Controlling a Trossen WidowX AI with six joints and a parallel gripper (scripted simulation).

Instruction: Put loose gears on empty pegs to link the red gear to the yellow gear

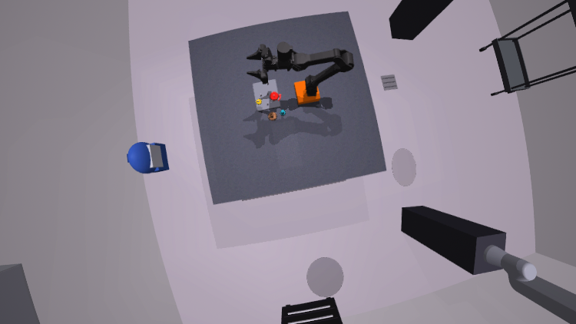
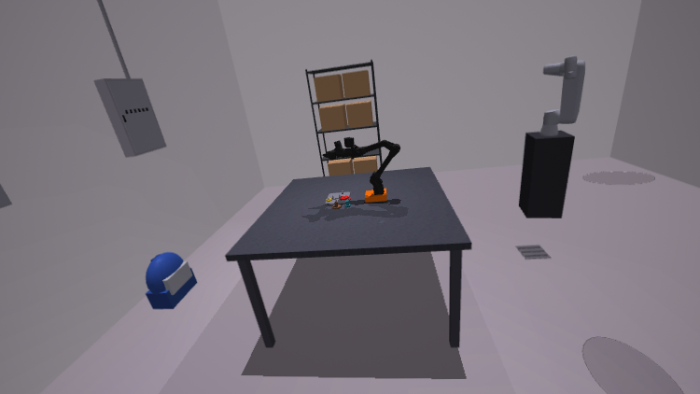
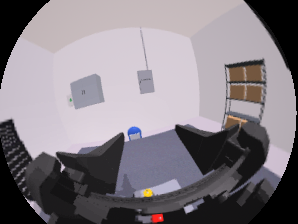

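My gripper tip is now 17 cm past the teal gear, 14 cm to the right of it and 33 cm above it. Round my gripper tip: yellow gear: 5 cm to the left, 33 cm below; then red gear: 11 cm behind, 1 cm to the left, 33 cm below; then brown gear: 9 cm behind, 16 cm to the left, 33 cm below.
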